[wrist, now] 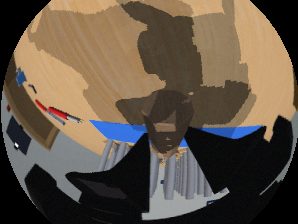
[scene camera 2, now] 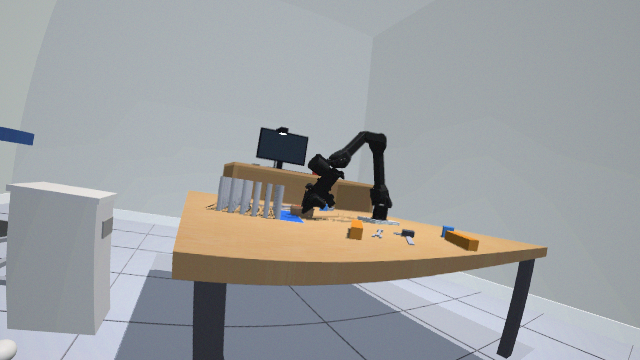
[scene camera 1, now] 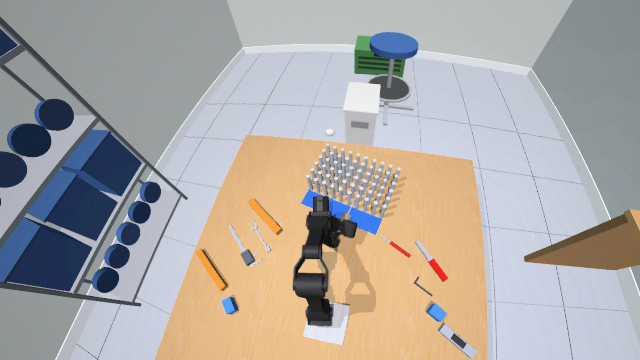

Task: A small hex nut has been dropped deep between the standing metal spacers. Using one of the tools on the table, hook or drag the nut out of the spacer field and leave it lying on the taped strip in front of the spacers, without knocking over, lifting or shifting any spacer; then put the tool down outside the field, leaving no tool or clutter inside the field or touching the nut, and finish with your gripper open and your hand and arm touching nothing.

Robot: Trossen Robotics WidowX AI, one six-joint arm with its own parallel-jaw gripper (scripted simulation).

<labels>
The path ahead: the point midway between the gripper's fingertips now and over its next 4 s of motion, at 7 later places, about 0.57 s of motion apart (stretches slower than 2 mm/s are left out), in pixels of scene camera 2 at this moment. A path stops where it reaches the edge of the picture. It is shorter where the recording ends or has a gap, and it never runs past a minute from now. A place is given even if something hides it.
The gripper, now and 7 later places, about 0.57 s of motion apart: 301, 211; 303, 211; 306, 212; 309, 212; 312, 212; 315, 213; 318, 213; 321, 214
</labels>
